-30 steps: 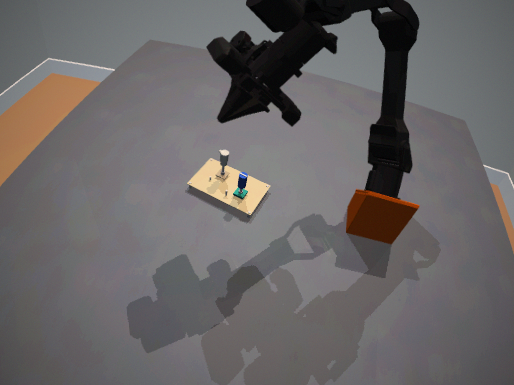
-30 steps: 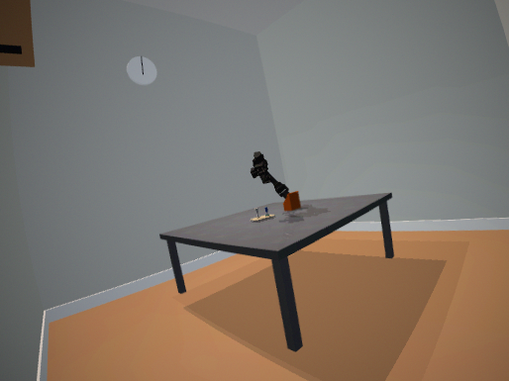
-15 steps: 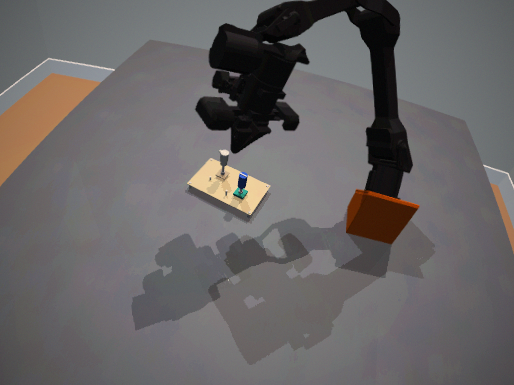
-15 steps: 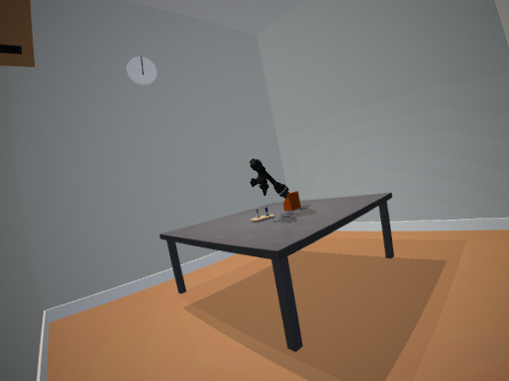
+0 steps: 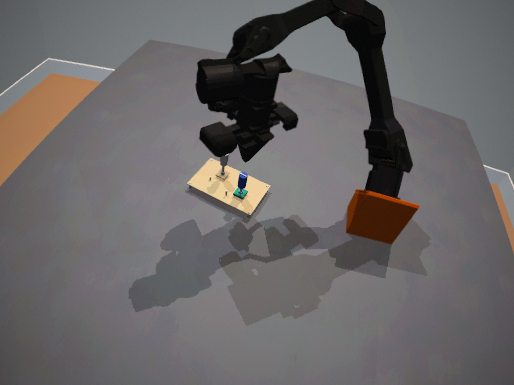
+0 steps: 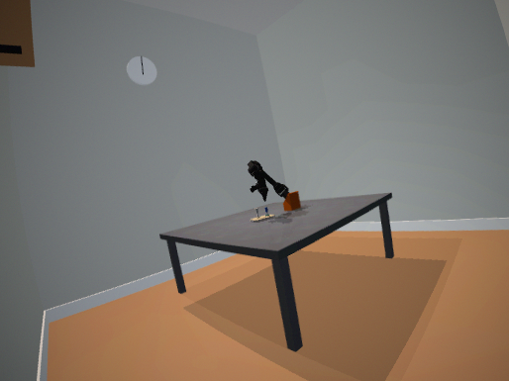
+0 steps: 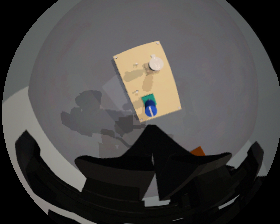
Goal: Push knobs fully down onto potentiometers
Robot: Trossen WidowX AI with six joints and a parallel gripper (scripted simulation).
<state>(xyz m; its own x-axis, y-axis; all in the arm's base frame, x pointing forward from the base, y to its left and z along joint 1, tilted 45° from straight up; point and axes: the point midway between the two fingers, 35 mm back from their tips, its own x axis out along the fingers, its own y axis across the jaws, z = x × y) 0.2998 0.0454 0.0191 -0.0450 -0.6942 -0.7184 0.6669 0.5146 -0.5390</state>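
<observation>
My gripper tip is 60 mm above the blue knob. From my gripper tip the other things lie so: grey knob (50 mm to the right, 50 mm below, 50 mm ahead).
</observation>
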